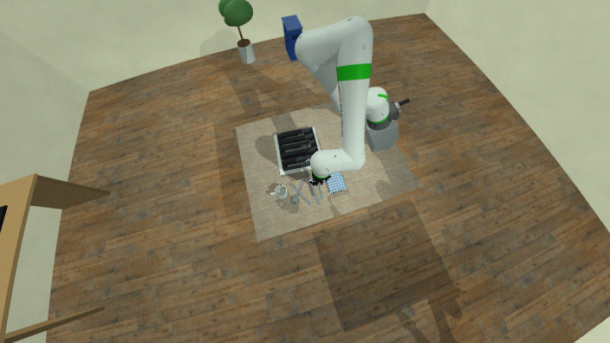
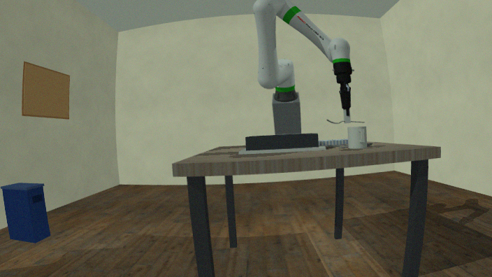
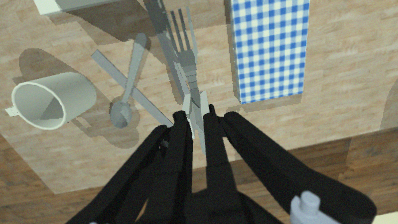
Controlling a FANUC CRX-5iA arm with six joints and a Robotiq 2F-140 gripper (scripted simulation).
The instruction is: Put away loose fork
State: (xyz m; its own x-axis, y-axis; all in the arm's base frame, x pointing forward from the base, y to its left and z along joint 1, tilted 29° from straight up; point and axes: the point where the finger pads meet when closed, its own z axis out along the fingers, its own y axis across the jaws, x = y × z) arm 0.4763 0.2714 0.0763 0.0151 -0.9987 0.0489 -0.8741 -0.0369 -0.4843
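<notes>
Right now my hand is 60 mm short of the cutlery tray, 330 mm to the left of it and 90 mm above it. The rest, counted from my hand: white mug 250 mm ahead, 30 mm to the right, 100 mm below.
</notes>
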